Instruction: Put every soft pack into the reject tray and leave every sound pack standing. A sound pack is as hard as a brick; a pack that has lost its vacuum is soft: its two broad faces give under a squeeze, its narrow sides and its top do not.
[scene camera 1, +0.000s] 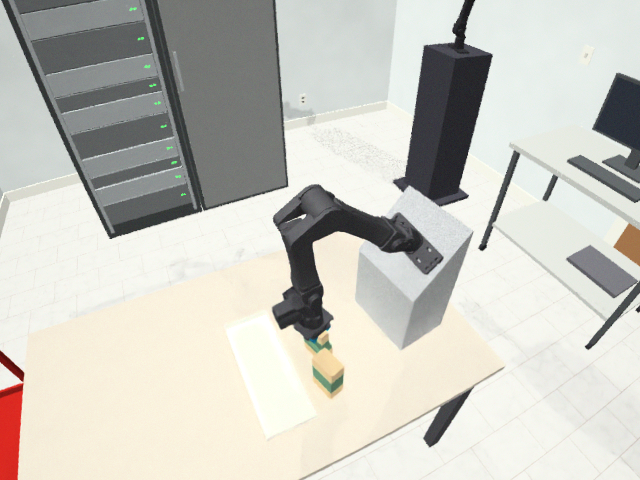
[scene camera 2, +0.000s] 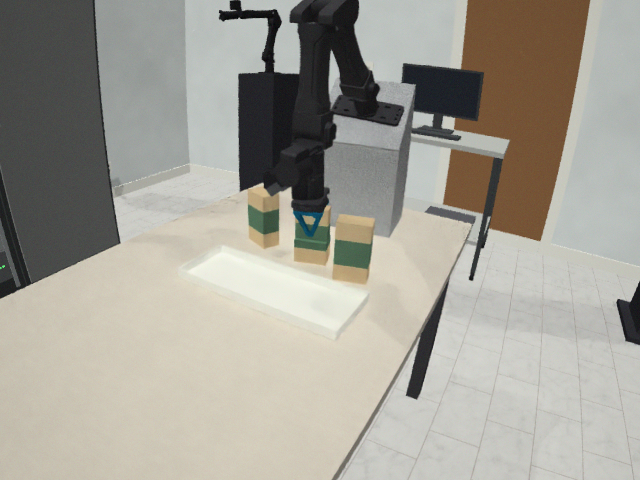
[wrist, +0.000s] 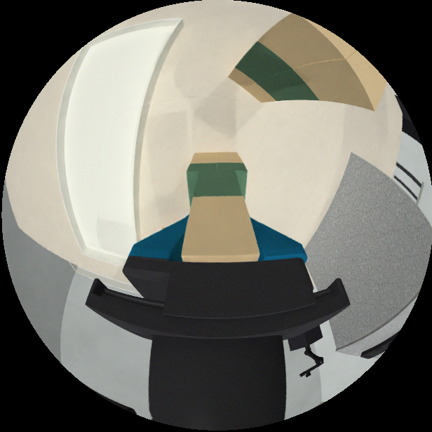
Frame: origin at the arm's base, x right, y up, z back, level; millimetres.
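Seen in the pictures: gripper, fingertip midpoint: (scene camera 1: 316, 338) (scene camera 2: 311, 233); arm's base at its link origin: (scene camera 1: 412, 242) (scene camera 2: 367, 110).
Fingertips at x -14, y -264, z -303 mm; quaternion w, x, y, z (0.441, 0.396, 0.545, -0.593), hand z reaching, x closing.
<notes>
Offsets run from my fingertips to a thing's top centre. Level surfaces: height alone.
My gripper (scene camera 1: 318, 341) (scene camera 2: 310, 225) (wrist: 217, 213) is shut on the middle pack {dy +72, dx -3, dz +0 mm} (scene camera 1: 316, 347) (scene camera 2: 311, 254) (wrist: 220, 180), tan with a green band, which stands upright on the table. The blue fingers press it from opposite sides. In the wrist view its green side parts flare out beyond the tan face, so it looks drawn in there. The near pack {dy +70, dx -120, dz -19 mm} (scene camera 1: 328, 369) (scene camera 2: 353, 253) stands upright at the right in scene view 2. The far pack {dy +30, dx +159, dz +3 mm} (scene camera 2: 263, 219) (wrist: 300, 65) stands upright; the arm hides it in scene view 1. The white reject tray {dy -48, dx +2, dz -167 mm} (scene camera 1: 268, 377) (scene camera 2: 279, 294) (wrist: 105, 135) holds no pack.
The packs stand in a row along the tray's long side on the tan table {dy -70 mm} (scene camera 1: 129, 382) (scene camera 2: 155, 372). The grey block (scene camera 1: 390, 289) (scene camera 2: 364, 180) (wrist: 370, 250) bearing the arm's base stands behind the packs. The near pack stands close to the middle one.
</notes>
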